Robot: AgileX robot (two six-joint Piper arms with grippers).
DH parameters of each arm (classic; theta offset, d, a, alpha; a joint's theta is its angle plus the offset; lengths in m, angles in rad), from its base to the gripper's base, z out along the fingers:
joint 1: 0 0.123 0 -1.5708
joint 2: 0.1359 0 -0.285 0
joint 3: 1.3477 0 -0.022 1.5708
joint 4: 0 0.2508 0 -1.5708
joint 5: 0 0 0.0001 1.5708
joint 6: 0 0.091 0 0
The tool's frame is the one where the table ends.
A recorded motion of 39 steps. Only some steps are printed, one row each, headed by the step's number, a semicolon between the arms.
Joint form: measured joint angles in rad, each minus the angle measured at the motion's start. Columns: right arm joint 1, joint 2, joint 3, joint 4, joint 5, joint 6; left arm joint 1, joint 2, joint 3, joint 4, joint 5, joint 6.
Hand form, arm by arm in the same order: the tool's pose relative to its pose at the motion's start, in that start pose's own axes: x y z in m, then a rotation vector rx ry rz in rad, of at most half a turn. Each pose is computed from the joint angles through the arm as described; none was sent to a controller.
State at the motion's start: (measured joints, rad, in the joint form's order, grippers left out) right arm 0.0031 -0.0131 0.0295 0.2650 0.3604 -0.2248; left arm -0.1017 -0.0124 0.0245 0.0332 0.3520 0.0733
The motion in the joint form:
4: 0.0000 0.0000 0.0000 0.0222 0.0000 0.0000; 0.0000 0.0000 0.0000 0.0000 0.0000 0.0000
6: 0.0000 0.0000 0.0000 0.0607 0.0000 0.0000; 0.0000 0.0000 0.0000 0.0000 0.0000 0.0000
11: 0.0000 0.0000 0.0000 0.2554 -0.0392 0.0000; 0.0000 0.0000 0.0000 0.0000 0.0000 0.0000
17: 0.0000 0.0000 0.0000 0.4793 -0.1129 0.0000; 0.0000 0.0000 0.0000 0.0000 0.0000 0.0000
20: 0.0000 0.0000 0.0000 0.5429 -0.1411 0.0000; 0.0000 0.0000 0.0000 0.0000 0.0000 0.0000
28: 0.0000 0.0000 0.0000 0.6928 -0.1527 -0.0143; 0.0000 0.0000 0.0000 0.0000 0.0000 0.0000
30: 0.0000 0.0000 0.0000 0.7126 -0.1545 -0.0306; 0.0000 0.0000 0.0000 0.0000 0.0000 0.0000
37: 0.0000 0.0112 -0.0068 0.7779 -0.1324 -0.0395; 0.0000 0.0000 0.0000 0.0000 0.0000 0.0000
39: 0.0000 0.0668 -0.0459 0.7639 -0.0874 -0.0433; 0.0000 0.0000 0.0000 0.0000 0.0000 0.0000
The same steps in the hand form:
4: -0.0002 0.0007 0.0000 -0.0076 -0.0017 0.0208; 0.0000 0.0000 0.0000 0.0000 0.0000 0.0000
6: -0.0005 0.0019 0.0000 -0.0209 -0.0048 0.0568; 0.0000 0.0000 0.0000 0.0000 0.0000 0.0000
11: -0.0060 0.0061 -0.0004 -0.0745 -0.0570 0.2407; 0.0000 0.0000 0.0000 0.0000 0.0000 0.0000
17: -0.0146 0.0073 -0.0015 -0.1152 -0.1399 0.4576; 0.0000 0.0000 0.0000 0.0000 0.0000 0.0000
20: -0.0174 0.0066 -0.0019 -0.1207 -0.1688 0.5207; 0.0000 0.0000 0.0000 0.0000 0.0000 0.0000
28: -0.0201 0.0078 -0.0026 -0.1553 -0.1871 0.6514; 0.0000 0.0000 0.0000 0.0000 0.0000 0.0000
30: -0.0205 0.0078 -0.0027 -0.1581 -0.1907 0.6544; 0.0000 0.0000 0.0000 0.0000 0.0000 0.0000
37: -0.0221 0.0103 -0.0028 -0.1864 -0.1720 0.7065; 0.0000 0.0000 0.0000 0.0000 0.0000 0.0000
39: -0.0301 0.0137 -0.0025 -0.2022 -0.1188 0.6869; 0.0000 0.0000 0.0000 0.0000 0.0000 0.0000

